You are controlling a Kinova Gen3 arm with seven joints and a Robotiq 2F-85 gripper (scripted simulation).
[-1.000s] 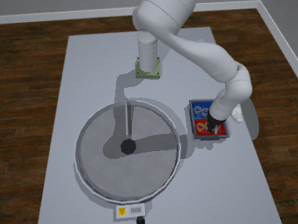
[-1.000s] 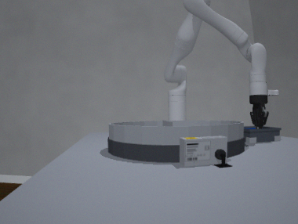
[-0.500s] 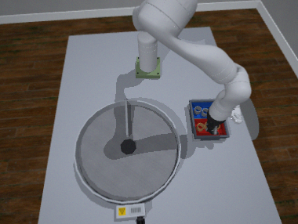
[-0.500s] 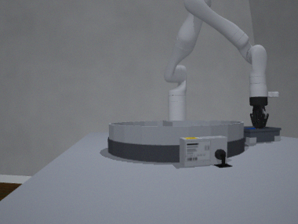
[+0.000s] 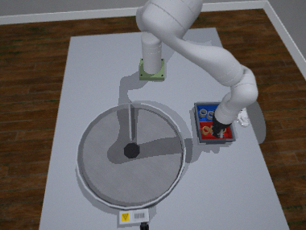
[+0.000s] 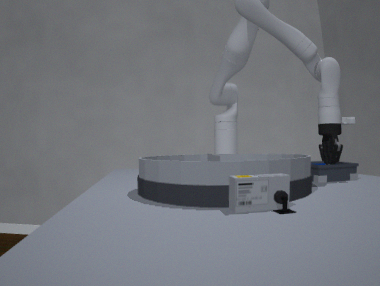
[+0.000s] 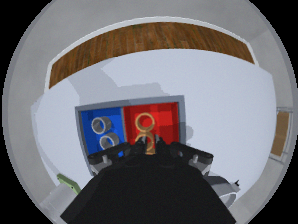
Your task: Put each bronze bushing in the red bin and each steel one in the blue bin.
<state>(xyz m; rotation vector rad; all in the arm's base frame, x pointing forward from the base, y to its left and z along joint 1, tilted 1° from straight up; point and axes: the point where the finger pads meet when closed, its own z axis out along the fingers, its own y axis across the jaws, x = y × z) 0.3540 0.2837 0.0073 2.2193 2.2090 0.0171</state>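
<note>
The bin lies 40 mm behind my hand and 10 mm below it. The rest, counted from my hand: round grey turntable (110 mm ahead, 350 mm to the right, 20 mm above).
</note>
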